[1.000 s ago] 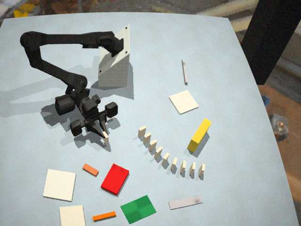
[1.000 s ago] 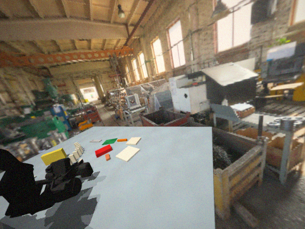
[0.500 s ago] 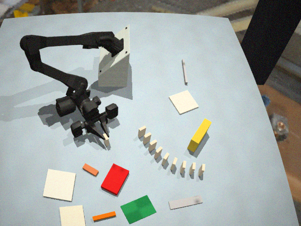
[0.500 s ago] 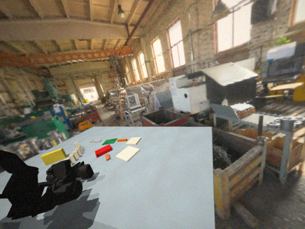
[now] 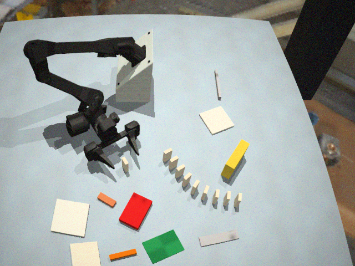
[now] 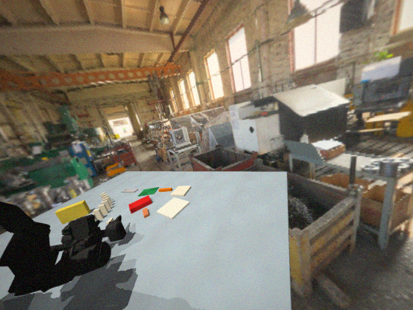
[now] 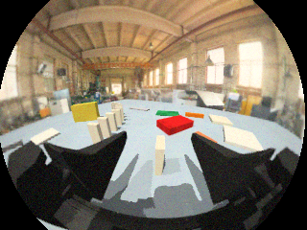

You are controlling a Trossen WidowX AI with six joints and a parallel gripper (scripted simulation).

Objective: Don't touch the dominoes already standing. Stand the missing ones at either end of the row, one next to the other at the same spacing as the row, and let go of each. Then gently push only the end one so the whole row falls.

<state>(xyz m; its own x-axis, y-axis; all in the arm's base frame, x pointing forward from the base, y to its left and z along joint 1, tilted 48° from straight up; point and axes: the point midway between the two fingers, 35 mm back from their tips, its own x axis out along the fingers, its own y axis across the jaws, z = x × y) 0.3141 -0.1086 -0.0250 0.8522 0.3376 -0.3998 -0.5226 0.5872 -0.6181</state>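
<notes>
Now: the red block 14 cm ahead of my gripper tip, 4 cm below it and 2 cm to the left of it. Also, from my gripper tip: orange bar: 27 cm ahead, 5 cm below, 2 cm to the right; brown piece: 10 cm ahead, 6 cm to the right, 5 cm below; green tile: 25 cm ahead, 10 cm to the left, 5 cm below.
</notes>
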